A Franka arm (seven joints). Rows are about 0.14 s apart.
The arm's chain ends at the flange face. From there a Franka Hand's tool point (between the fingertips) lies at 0.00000 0.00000 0.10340 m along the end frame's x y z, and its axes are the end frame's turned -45 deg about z.
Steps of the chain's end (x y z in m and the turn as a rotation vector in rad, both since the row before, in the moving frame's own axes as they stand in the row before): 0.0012, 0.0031, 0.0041, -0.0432, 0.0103, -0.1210; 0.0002, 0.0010, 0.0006, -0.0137, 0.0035, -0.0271; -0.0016, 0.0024, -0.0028, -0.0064, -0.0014, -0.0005; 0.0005, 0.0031, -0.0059, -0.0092, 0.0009, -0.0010
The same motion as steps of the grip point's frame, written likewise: -0.0035, 0.0071, 0.0040, -0.0378, -0.0233, -0.1210; -0.0013, 0.0021, 0.0006, -0.0122, -0.0072, -0.0271; -0.0034, 0.0009, -0.0028, -0.0035, -0.0055, -0.0005; -0.0024, 0.0033, -0.0059, -0.0071, -0.0059, -0.0010
